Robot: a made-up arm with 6 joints.
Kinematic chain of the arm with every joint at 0, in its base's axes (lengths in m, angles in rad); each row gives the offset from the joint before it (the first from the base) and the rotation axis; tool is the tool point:
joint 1: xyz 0 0 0.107 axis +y
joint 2: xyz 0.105 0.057 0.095 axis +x
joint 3: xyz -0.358 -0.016 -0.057 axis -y
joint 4: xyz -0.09 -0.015 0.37 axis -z
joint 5: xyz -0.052 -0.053 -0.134 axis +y
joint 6: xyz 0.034 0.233 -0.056 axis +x
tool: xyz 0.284 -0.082 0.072
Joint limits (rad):
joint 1: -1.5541..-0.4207
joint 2: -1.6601..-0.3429
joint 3: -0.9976..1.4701
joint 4: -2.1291..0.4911
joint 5: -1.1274..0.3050
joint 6: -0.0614..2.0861
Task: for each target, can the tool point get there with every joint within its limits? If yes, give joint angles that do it. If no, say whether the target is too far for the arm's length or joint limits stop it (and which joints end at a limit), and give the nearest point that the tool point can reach.
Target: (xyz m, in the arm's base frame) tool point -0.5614 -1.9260 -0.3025
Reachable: no: too far | nearest point -0.4281 -0.3707 -0.2053 | short by 1.564 m
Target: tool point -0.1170 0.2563 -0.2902
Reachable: yes | joints -1.2666 -0.5470 -0.1413 -1.4410 0.1463 1.6183
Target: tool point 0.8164 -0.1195 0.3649
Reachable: no: joint limits stop it (at a limit: joint 1, joint 2, joint 3, joint 5, joint 6) | nearest point 0.1884 0.0918 0.2351 | short by 0.675 m
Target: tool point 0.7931 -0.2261 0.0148
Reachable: no: joint limits stop it (at a limit: joint 1, joint 3, joint 4, joint 6) | nearest point 0.2872 -0.0663 -0.2002 | short by 0.572 m
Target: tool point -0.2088 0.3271 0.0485
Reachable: yes | joints -0.6804 -0.4845 -0.2239 -0.9126 -0.1755 1.2478
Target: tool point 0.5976 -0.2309 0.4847
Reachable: no: joint limits stop it (at a limit: joint 1, joint 2, joint 3, joint 4) | nearest point 0.1559 0.0606 0.3140 | short by 0.556 m
